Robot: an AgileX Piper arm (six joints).
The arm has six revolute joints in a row. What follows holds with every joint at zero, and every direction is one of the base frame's.
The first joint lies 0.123 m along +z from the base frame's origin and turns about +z.
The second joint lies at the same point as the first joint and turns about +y.
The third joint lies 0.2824 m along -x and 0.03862 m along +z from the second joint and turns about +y.
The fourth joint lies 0.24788 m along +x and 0.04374 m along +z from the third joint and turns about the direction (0.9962, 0, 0.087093).
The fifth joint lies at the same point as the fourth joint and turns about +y.
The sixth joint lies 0.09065 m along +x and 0.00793 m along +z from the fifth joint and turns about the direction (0.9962, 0, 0.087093).
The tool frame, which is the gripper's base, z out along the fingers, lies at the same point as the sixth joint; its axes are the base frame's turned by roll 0, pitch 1.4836 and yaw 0 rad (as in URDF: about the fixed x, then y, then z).
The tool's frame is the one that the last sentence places.
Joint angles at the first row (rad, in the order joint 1, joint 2, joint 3, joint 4, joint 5, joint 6):
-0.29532, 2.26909, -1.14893, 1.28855, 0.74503, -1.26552
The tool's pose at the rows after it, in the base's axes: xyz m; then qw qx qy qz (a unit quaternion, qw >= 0):
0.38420 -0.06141 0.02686 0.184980 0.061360 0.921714 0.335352
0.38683 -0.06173 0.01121 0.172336 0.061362 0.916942 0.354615
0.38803 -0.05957 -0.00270 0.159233 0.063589 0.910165 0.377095
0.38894 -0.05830 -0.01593 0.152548 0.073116 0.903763 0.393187
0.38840 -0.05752 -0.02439 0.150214 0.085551 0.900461 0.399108
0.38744 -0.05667 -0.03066 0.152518 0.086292 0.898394 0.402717
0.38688 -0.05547 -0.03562 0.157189 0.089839 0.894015 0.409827
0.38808 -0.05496 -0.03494 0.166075 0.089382 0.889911 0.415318
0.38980 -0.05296 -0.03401 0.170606 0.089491 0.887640 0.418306
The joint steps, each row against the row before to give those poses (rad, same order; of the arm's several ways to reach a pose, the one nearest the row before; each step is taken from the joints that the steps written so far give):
-0.02416, 0.07475, -0.05463, 0.00241, 0.04892, -0.00566
-0.00466, 0.06103, -0.03826, 0.00077, 0.03844, -0.00349
-0.00036, 0.05401, -0.03061, 0.00725, 0.04223, -0.00002
-0.00076, 0.04803, -0.02321, 0.02405, 0.02434, -0.00597
0.00001, 0.02599, -0.00504, 0.02646, 0.00231, -0.00579
-0.00001, 0.01879, -0.00127, 0.02218, 0.00309, -0.02626
0.00002, 0.01673, -0.00001, 0.03171, 0.00974, -0.02691
0.00000, 0.00178, 0.00001, 0.02485, 0.01084, -0.02212
0.00532, 0.00001, -0.00174, 0.01571, 0.00432, -0.00705

